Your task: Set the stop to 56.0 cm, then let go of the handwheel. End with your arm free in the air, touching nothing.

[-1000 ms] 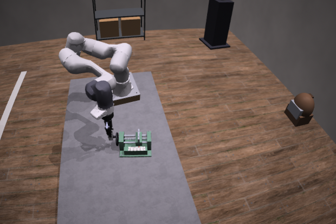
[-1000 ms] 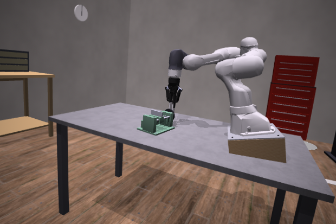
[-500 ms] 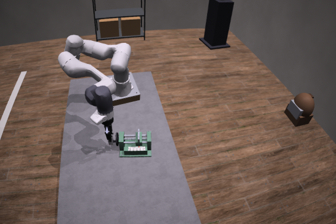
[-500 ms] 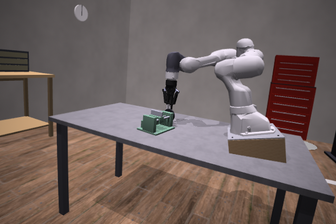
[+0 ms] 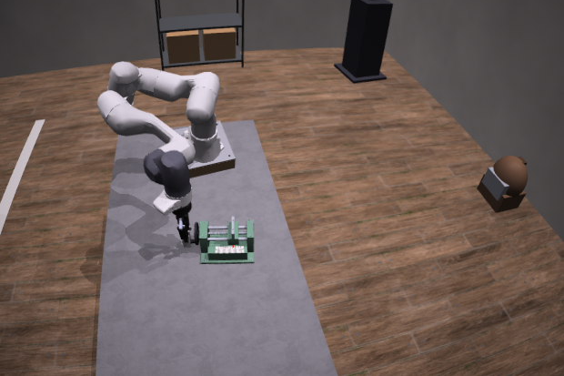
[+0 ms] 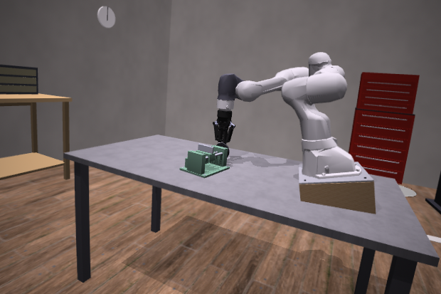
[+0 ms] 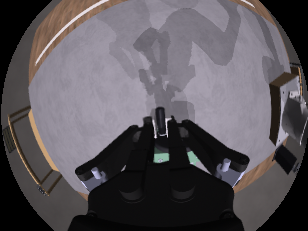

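The black handwheel lies 20 mm to the left of my hand and 10 mm below it. From my hand the other things lie so: stop carriage (170 mm to the left, 40 mm ahead, 10 mm above).
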